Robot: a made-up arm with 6 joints.
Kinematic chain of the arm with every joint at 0, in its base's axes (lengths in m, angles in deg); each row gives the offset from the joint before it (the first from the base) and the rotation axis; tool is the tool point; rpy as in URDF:
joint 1: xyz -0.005 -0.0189 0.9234 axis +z
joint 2: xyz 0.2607 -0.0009 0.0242 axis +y
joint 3: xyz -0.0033 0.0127 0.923 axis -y
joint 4: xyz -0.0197 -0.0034 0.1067 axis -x
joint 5: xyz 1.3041 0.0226 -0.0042 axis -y
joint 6: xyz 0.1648 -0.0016 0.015 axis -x
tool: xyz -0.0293 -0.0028 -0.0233 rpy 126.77 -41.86 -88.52
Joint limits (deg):
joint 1: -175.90..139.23
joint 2: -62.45..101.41
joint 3: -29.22..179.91
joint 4: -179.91..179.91
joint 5: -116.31..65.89
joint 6: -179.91..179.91
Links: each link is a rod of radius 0.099 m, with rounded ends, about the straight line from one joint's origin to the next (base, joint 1, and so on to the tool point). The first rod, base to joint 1, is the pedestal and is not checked.
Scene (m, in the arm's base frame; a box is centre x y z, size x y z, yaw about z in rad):
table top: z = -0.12
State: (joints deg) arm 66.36 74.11 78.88 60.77 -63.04 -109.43
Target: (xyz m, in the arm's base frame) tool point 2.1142 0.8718 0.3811
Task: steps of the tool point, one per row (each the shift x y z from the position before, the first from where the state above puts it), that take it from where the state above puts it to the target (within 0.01 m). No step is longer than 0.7 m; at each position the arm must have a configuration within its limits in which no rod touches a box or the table.
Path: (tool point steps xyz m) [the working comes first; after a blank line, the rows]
Joints at the target: 24.81 80.07 46.98 60.23 -72.77 -107.73
Straight joint move there: clear.

1: 0.5118 -0.3273 -0.3322
2: 0.3649 -0.4819 -0.3204
3: 0.1724 -0.5668 -0.2952

